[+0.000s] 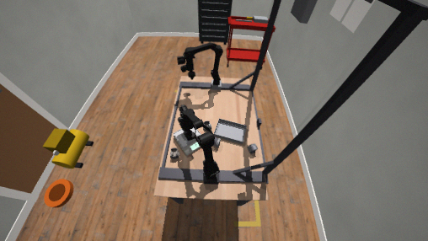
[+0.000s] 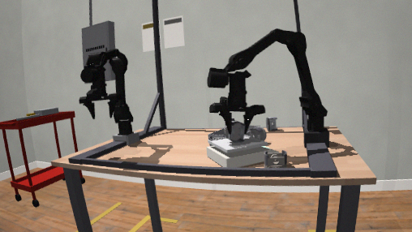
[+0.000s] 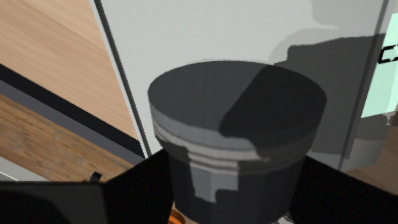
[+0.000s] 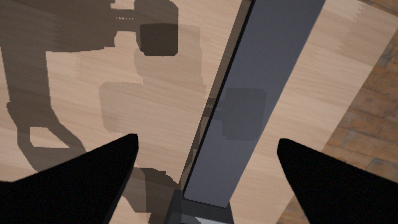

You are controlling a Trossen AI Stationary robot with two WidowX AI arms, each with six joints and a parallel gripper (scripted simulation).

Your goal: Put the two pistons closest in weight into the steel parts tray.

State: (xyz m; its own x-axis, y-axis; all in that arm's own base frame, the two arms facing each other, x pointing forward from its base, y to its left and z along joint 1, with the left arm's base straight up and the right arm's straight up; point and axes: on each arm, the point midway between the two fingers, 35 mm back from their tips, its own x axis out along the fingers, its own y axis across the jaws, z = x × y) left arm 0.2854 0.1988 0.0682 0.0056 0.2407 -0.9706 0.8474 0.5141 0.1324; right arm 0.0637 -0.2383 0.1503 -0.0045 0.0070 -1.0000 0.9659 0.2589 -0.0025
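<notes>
Now: left hand 1 cm past the scale plate, 1 cm to the left of it and 7 cm above it. Also, from my left hand: steel parts tray (34 cm behind, 9 cm to the right, 12 cm below); white scale (1 cm behind, 9 cm below).
</notes>
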